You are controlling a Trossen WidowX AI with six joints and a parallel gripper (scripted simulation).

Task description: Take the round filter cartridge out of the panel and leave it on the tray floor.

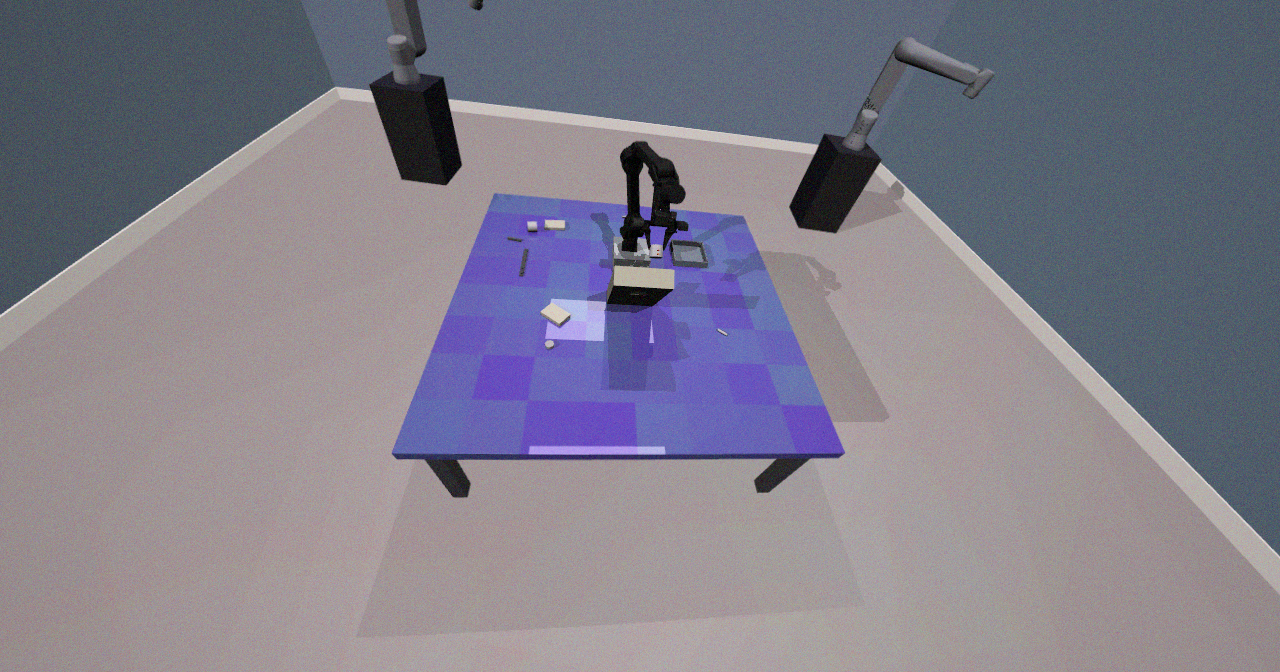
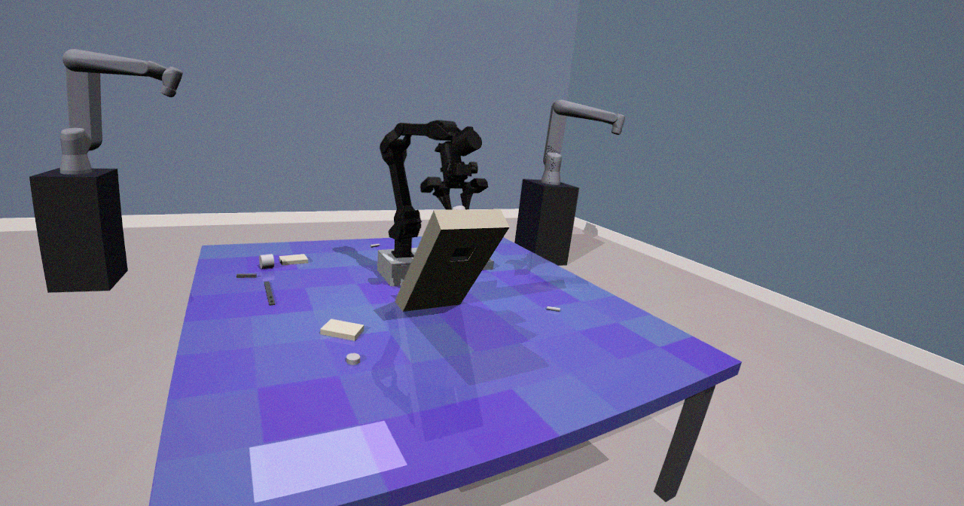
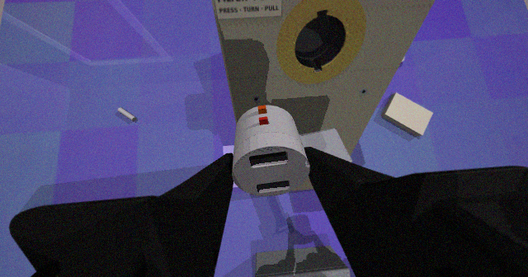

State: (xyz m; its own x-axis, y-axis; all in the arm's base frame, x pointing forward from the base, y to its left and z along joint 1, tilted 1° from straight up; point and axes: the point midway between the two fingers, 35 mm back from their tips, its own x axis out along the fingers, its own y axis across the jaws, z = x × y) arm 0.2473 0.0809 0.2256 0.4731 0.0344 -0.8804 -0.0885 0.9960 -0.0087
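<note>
The dark tray is 350 mm behind my gripper tip, 190 mm to the left of it and 260 mm below it. The rest, counted from my gripper tip: tan service panel (70 mm ahead, 50 mm to the right, 110 mm below); filter cartridge (right at my gripper tip); small disc (240 mm ahead, 320 mm to the right, 270 mm below).
</note>
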